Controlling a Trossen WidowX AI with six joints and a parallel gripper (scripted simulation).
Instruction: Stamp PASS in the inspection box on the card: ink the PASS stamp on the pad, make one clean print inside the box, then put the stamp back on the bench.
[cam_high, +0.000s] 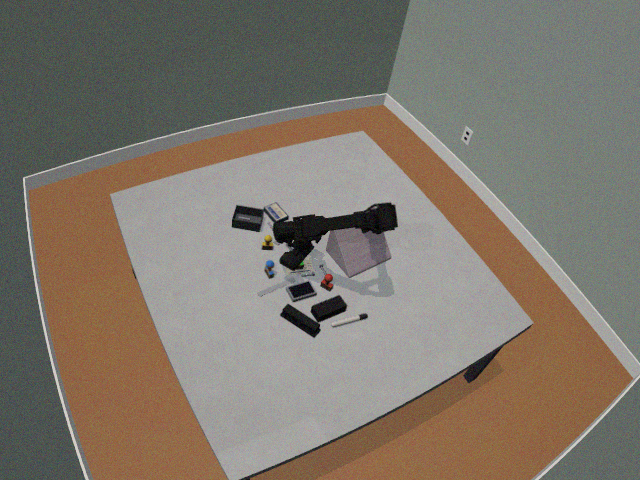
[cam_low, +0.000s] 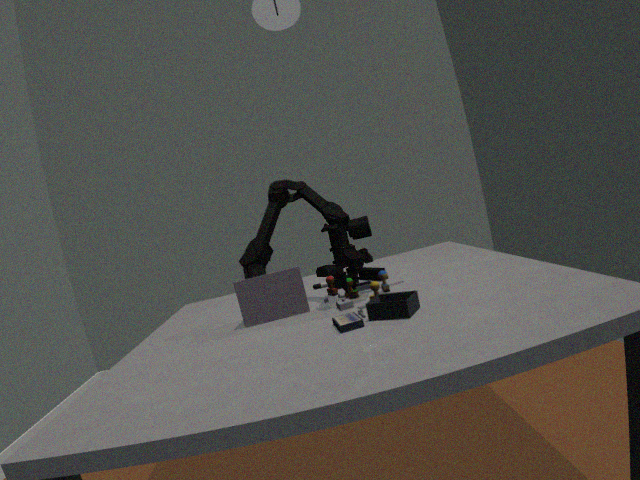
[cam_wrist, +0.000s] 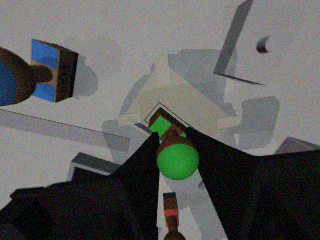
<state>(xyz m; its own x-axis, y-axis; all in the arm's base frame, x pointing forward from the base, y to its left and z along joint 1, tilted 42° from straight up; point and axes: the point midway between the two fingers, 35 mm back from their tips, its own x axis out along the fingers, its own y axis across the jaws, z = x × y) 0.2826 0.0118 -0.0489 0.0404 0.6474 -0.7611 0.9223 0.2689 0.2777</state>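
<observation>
My gripper tip is right at the green stamp. From my gripper tip the other things lie so: dark ink pad 50 mm ahead, 100 mm to the left, 20 mm below; then cream card 10 mm behind, 10 mm to the right, 30 mm below; then blue stamp 100 mm ahead, 30 mm to the right.
</observation>
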